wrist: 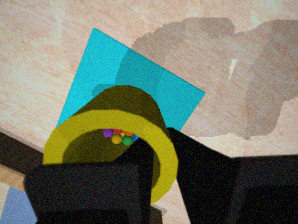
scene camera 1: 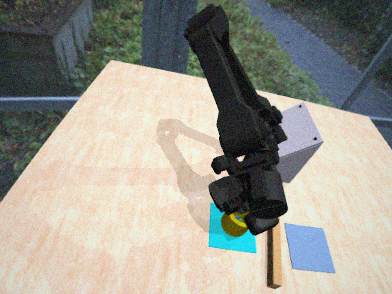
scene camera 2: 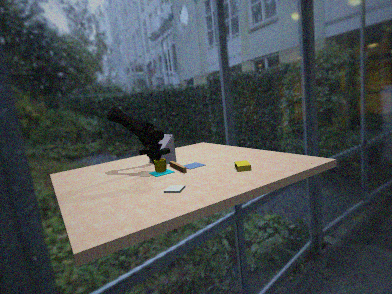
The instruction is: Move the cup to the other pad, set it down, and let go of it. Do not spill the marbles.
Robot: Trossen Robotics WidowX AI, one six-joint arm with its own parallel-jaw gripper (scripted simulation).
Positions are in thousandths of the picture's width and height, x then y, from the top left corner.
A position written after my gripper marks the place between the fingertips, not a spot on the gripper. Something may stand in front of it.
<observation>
In view: my gripper (scene camera 1: 591, 709), a yellow cup (wrist: 267, 623), a light blue pad (scene camera 1: 787, 849), a cyan pad (scene camera 1: 557, 811) and a wooden bar (scene camera 1: 700, 896).
My gripper also shows in the wrist view (wrist: 535, 596). The cyan pad also shows in the wrist view (wrist: 354, 283).
</observation>
